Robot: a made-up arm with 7 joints.
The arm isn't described. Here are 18 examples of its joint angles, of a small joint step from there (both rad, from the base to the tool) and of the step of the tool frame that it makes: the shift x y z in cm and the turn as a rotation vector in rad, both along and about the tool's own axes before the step.
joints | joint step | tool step
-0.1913 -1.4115 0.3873 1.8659 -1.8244 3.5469 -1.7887 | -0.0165 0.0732 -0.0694 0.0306 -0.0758 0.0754 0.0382 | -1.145 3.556 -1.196 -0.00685 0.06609 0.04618
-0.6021 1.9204 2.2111 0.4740 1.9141 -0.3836 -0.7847 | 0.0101 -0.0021 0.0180 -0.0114 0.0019 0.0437 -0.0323 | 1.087 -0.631 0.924 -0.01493 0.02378 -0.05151
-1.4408 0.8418 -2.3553 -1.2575 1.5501 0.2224 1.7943 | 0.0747 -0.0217 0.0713 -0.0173 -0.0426 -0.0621 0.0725 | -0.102 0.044 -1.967 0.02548 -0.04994 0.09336
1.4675 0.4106 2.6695 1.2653 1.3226 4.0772 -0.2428 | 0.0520 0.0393 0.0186 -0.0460 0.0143 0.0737 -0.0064 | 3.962 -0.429 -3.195 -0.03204 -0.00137 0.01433
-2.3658 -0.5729 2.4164 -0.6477 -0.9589 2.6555 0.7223 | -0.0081 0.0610 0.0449 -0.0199 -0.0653 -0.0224 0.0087 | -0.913 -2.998 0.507 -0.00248 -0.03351 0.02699
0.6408 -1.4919 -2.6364 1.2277 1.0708 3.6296 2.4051 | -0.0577 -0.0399 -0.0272 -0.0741 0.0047 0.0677 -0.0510 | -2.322 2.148 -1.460 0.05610 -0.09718 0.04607
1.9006 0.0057 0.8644 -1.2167 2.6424 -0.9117 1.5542 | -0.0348 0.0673 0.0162 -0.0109 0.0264 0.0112 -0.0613 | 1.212 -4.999 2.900 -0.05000 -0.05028 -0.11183
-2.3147 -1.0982 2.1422 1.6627 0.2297 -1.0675 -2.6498 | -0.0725 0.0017 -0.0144 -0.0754 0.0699 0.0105 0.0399 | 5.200 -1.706 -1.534 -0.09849 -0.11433 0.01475
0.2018 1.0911 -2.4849 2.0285 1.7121 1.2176 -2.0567 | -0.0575 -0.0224 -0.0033 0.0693 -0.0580 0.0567 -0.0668 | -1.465 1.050 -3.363 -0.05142 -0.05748 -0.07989
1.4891 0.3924 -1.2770 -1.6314 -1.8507 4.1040 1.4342 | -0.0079 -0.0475 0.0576 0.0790 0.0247 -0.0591 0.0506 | -3.722 0.169 0.050 -0.09742 0.11300 0.05514
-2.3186 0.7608 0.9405 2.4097 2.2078 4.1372 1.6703 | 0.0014 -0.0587 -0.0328 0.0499 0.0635 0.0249 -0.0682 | -0.076 1.422 -0.054 0.06502 -0.00530 -0.20884
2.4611 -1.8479 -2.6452 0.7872 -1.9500 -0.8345 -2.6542 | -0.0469 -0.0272 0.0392 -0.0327 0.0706 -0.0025 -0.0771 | 2.125 -4.805 -2.039 -0.10593 -0.01114 -0.09185
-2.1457 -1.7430 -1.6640 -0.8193 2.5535 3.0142 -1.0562 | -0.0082 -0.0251 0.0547 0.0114 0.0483 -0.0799 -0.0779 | -0.737 0.134 -0.147 -0.00033 -0.11495 -0.05022
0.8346 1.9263 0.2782 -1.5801 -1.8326 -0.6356 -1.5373 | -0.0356 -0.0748 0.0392 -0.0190 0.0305 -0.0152 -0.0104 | 3.755 -1.324 2.992 0.04857 -0.01314 -0.09266
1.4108 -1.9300 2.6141 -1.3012 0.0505 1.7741 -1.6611 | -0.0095 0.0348 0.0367 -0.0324 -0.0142 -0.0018 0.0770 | -0.606 0.396 -1.181 -0.00413 -0.03568 0.08992
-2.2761 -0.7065 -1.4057 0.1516 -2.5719 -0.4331 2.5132 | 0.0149 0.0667 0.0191 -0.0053 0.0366 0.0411 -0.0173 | -4.601 1.644 4.980 -0.05308 -0.02284 -0.07956
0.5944 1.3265 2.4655 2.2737 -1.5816 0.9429 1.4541 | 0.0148 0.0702 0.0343 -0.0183 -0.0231 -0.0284 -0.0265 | -1.192 -3.803 0.142 -0.03749 0.02576 -0.11470
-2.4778 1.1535 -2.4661 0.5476 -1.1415 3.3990 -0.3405 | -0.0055 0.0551 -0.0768 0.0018 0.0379 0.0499 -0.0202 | 0.684 -1.032 -5.980 0.01901 -0.02944 -0.01029
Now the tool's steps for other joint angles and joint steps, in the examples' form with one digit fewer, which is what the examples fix.
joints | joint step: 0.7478 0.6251 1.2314 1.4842 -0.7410 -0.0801 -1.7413 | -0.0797 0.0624 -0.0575 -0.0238 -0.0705 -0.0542 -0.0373
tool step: -2.27 0.10 1.04 0.1579 -0.1206 0.0602
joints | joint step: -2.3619 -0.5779 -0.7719 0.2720 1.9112 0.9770 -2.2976 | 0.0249 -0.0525 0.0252 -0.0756 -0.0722 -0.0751 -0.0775
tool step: 2.72 -2.92 3.75 0.1026 0.0989 -0.1252
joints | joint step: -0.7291 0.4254 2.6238 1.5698 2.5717 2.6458 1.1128 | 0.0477 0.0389 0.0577 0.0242 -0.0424 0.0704 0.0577
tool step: 5.39 1.54 -1.36 0.0593 0.0025 -0.0769
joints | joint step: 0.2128 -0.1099 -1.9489 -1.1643 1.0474 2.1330 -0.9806 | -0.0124 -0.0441 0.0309 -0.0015 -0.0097 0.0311 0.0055
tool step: 0.61 -1.87 -0.43 -0.0376 0.0149 0.0429
